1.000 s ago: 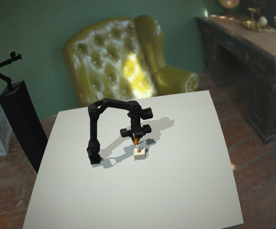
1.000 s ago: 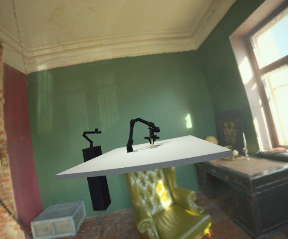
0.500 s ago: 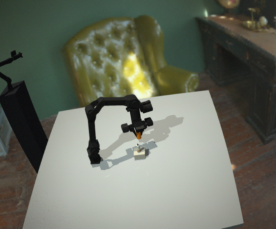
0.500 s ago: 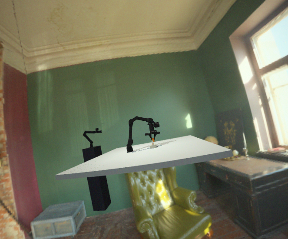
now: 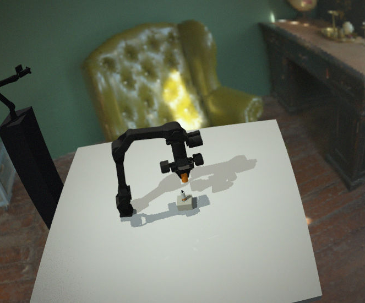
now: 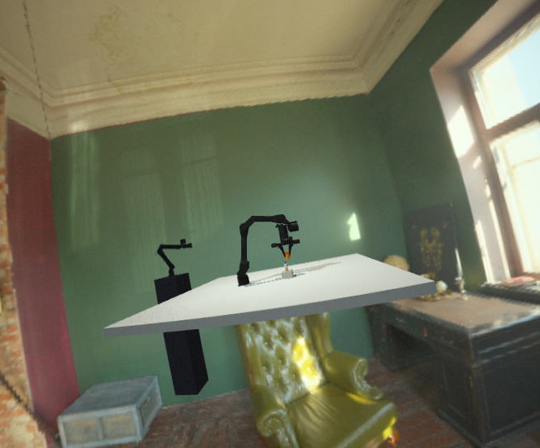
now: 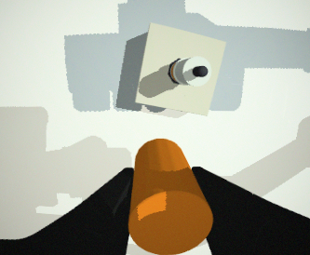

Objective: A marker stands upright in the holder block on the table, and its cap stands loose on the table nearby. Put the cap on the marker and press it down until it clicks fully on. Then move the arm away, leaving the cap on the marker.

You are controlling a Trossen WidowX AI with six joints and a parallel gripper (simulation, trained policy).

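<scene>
Now: gripper tip 10 cm above the pale holder block, 5 cm to the left of it and 2 cm past it. From my gripper tip the other things lie so: orange cap 1 cm above.
</scene>
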